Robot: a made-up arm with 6 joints.
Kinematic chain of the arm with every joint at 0, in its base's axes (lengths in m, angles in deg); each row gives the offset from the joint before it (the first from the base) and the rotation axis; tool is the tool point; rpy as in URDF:
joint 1: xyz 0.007 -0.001 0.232 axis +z
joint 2: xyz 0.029 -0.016 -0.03 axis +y
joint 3: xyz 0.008 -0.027 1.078 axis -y
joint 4: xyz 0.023 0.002 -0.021 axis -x
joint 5: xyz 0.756 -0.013 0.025 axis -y
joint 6: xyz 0 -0.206 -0.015 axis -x
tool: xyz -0.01 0.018 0.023 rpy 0 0 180
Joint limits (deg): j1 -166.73..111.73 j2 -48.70..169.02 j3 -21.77..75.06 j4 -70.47..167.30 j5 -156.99..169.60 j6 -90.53..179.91
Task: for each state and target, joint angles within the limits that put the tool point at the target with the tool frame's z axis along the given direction. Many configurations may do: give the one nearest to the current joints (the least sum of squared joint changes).
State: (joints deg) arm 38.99 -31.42 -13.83 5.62 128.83 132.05
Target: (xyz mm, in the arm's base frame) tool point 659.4 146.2 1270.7 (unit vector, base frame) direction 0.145 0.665 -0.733
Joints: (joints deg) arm 26.17 -11.93 -21.77 52.31 92.58 122.88
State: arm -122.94 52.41 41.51 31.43 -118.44 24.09
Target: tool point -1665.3 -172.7 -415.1 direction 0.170 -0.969 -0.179
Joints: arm -166.11 95.25 51.28 -0.95 -119.60 78.53
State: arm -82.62 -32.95 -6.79 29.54 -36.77 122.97
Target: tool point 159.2 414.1 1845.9 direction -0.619 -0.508 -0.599
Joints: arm -129.87 -34.77 30.93 62.55 -21.06 128.17
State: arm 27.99 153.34 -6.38 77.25 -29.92 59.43
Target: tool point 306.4 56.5 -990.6 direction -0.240 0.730 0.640
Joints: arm 5.45 127.32 -21.77 104.81 11.67 25.06
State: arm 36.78 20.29 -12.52 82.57 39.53 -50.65
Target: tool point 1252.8 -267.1 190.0 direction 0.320 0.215 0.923
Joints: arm -7.04 51.41 -21.77 64.45 59.90 -22.55
